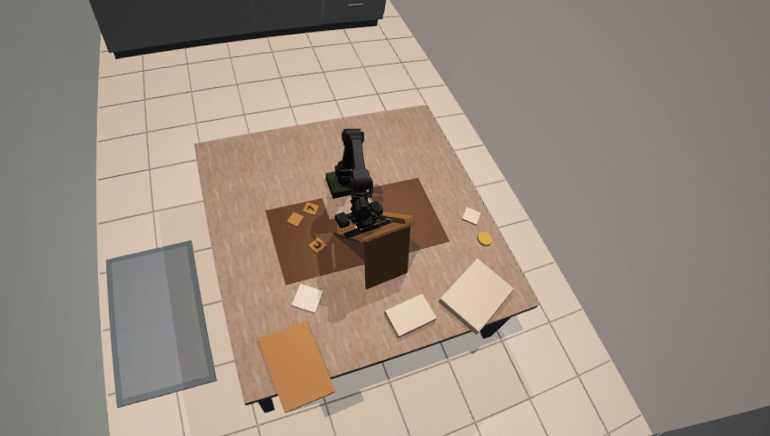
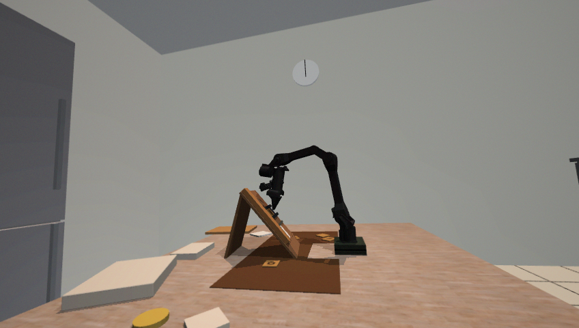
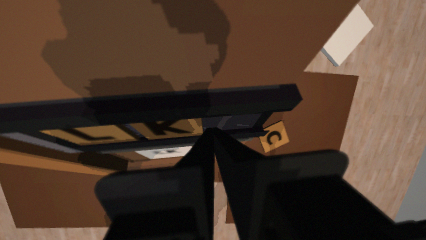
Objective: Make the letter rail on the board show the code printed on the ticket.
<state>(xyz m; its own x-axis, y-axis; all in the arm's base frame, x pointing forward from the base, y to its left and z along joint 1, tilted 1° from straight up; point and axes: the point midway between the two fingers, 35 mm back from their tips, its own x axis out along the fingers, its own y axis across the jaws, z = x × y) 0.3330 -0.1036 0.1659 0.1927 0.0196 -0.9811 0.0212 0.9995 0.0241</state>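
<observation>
Now: the white ticket 5 cm behind my gripper tip, 7 cm to the left of it and 10 cm below it. Round my gripper tip: c tile 8 cm behind, 14 cm to the right, 17 cm below; then cream slab 38 cm ahead, 7 cm to the left, 17 cm below; then orange panel 36 cm ahead, 43 cm to the right, 17 cm below.
</observation>
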